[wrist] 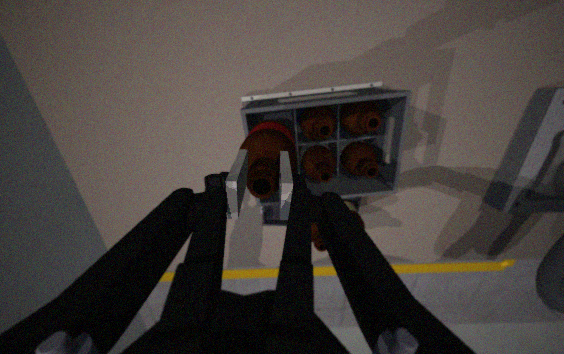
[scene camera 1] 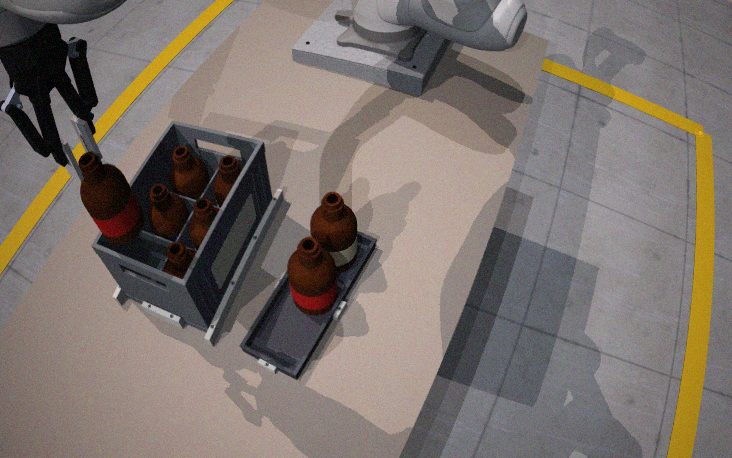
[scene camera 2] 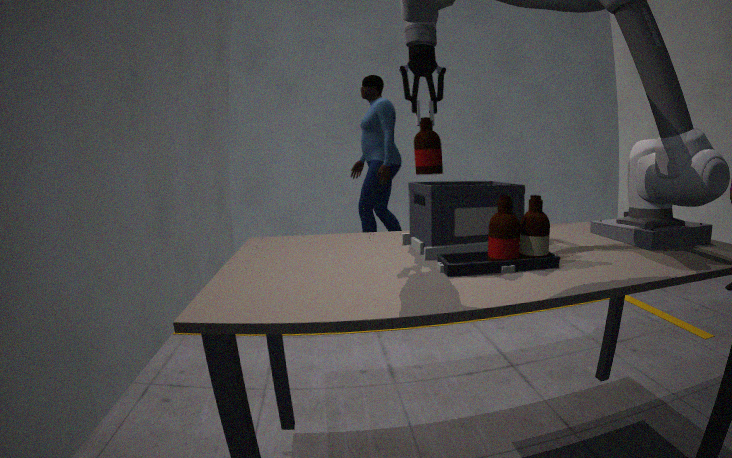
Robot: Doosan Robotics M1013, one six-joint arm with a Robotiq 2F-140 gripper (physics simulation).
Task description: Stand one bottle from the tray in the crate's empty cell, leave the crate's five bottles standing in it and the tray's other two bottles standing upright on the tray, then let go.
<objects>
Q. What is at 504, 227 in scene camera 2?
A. A red-labelled bottle.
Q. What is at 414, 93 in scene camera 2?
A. My gripper.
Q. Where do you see a cream-labelled bottle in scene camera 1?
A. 333, 224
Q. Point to a red-labelled bottle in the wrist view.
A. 267, 138
</objects>
